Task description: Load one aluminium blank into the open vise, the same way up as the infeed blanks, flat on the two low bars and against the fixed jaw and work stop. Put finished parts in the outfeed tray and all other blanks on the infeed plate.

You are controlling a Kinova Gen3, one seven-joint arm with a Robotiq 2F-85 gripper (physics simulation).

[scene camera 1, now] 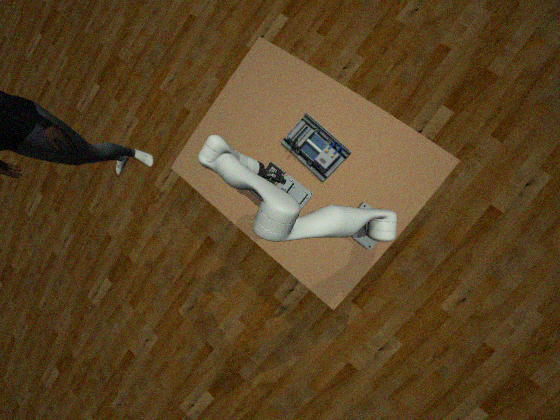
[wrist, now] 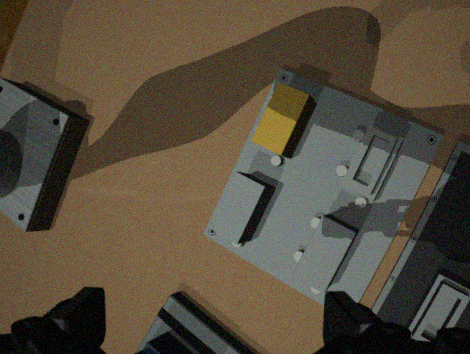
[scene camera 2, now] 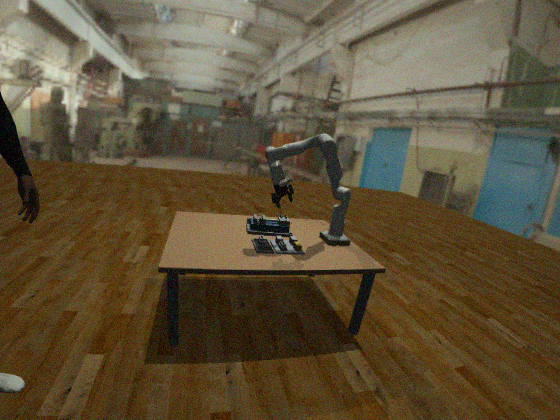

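Pixels of known places: gripper, fingertip midpoint: (scene camera 1: 276, 180) (wrist: 214, 315) (scene camera 2: 285, 204); arm's base, origin of the base link: (wrist: 0, 164) (scene camera 2: 334, 234).
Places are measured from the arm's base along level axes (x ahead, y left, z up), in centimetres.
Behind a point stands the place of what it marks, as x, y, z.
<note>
My gripper (scene camera 2: 284, 202) {43.1, 4.1, 20.9} (wrist: 214, 315) {43.1, 4.1, 20.9} is open and empty, high above the table. In the wrist view, the infeed plate (scene camera 1: 306, 192) {34.1, 2.2, -3.3} (scene camera 2: 290, 251) {42.0, 17.1, -3.2} (wrist: 295, 200) {39.1, 7.5, -3.3} holds a yellow block (wrist: 280, 120) {36.6, 14.2, 0.3}, a plain grey blank (wrist: 240, 205) {35.2, 5.8, 0.3}, a second plain grey blank (wrist: 325, 250) {43.8, 4.5, 0.3} and a grey part with a rectangular recess (wrist: 375, 160) {45.5, 13.1, -1.2}, among white pins. The dark outfeed tray (scene camera 2: 262, 245) {55.4, 6.7, -3.5} (wrist: 425, 250) {52.0, 6.8, -3.5} lies beside it, with a grey recessed part (wrist: 445, 300) {54.6, 3.5, -1.4} on it. The vise (scene camera 1: 315, 147) {39.3, -18.1, 4.4} (scene camera 2: 270, 226) {42.9, -13.5, 1.1} stands behind them; the wrist view shows only its corner. Its jaw details are too small to tell.
The robot base (scene camera 1: 367, 245) {-3.2, 9.9, -0.1} (scene camera 2: 335, 239) {5.1, 8.3, -0.5} (wrist: 42, 170) {8.5, 1.6, -0.1} is bolted near one edge of the table (scene camera 1: 390, 150) {8.8, -34.1, -4.0} (scene camera 2: 215, 255) {85.1, 16.7, -4.1}. The arm covers part of the trays in scene camera 1. A person (scene camera 1: 60, 140) (scene camera 2: 12, 145) is at the left, away from the table.
</note>
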